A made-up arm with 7 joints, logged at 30 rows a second.
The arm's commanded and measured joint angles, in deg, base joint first. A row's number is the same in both.
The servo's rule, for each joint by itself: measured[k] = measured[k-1] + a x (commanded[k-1-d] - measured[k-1]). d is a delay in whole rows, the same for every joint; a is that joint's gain. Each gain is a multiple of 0.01, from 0.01 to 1. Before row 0 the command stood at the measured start. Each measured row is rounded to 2 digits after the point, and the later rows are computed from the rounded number. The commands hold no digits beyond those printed.
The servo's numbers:
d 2
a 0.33 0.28 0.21 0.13 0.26 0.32 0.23
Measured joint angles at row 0:
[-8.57 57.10 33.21 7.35 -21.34 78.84 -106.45]
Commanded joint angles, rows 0 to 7:
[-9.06 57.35 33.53 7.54 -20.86 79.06 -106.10]
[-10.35 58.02 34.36 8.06 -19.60 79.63 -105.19]
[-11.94 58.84 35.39 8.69 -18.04 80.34 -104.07]
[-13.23 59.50 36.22 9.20 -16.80 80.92 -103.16]
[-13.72 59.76 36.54 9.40 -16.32 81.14 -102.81]
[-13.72 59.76 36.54 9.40 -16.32 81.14 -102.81]
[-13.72 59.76 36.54 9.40 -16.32 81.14 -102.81]
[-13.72 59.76 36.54 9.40 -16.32 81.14 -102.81]
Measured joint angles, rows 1 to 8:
[-8.57 57.10 33.21 7.35 -21.34 78.84 -106.45]
[-8.57 57.10 33.21 7.35 -21.34 78.84 -106.45]
[-8.73 57.17 33.28 7.37 -21.22 78.91 -106.37]
[-9.26 57.41 33.51 7.46 -20.80 79.14 -106.10]
[-10.14 57.81 33.90 7.62 -20.08 79.52 -105.63]
[-11.16 58.28 34.39 7.83 -19.23 79.97 -105.06]
[-12.00 58.69 34.84 8.03 -18.47 80.34 -104.54]
[-12.57 58.99 35.20 8.21 -17.91 80.60 -104.14]

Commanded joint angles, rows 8 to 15:
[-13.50 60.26 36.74 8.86 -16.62 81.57 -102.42]
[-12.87 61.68 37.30 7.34 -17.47 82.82 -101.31]
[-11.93 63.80 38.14 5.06 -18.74 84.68 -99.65]
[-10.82 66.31 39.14 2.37 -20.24 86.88 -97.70]
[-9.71 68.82 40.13 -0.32 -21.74 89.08 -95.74]
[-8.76 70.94 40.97 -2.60 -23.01 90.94 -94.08]
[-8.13 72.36 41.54 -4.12 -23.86 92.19 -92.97]
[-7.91 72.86 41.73 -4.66 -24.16 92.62 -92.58]
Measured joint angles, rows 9 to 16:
[-12.95 59.21 35.48 8.36 -17.50 80.77 -103.83]
[-13.20 59.36 35.70 8.50 -17.19 80.89 -103.60]
[-13.30 59.61 35.92 8.55 -17.04 81.11 -103.33]
[-13.16 60.19 36.21 8.39 -17.15 81.66 -102.87]
[-12.75 61.20 36.62 7.96 -17.56 82.63 -102.13]
[-12.11 62.63 37.15 7.23 -18.26 83.99 -101.11]
[-11.32 64.36 37.78 6.25 -19.16 85.62 -99.87]
[-10.48 66.20 38.45 5.10 -20.16 87.32 -98.54]

